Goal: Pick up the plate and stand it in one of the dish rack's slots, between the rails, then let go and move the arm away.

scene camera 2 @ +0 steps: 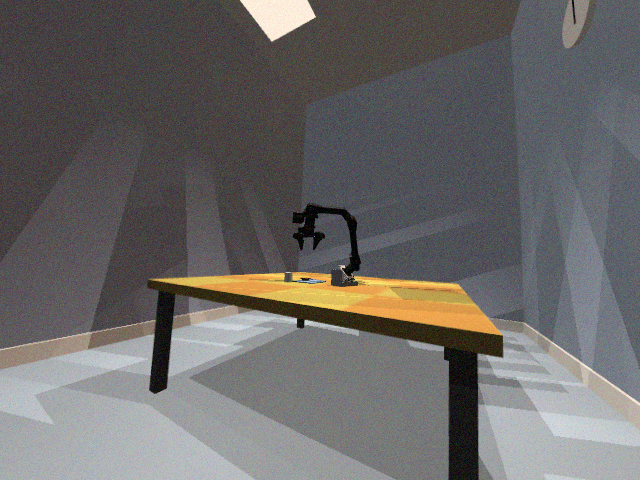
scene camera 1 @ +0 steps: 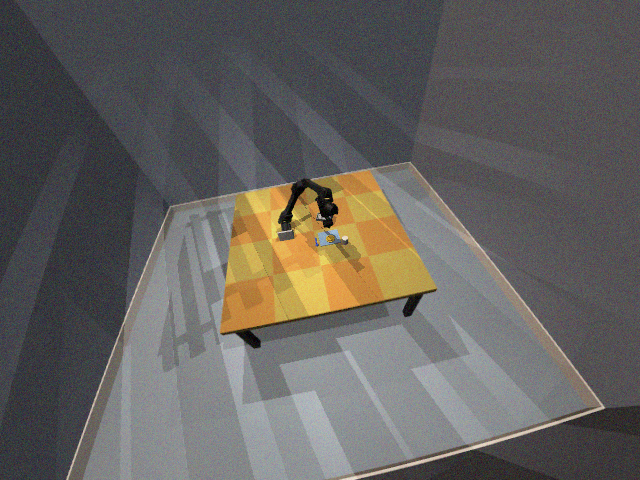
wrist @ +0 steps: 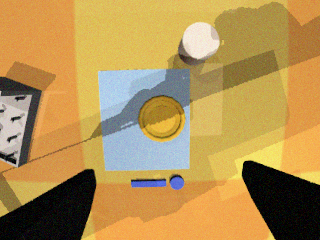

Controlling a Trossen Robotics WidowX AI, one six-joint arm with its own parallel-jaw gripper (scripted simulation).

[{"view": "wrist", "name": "my gripper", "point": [170,173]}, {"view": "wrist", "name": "yellow plate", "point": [161,118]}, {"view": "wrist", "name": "white cup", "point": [200,40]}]
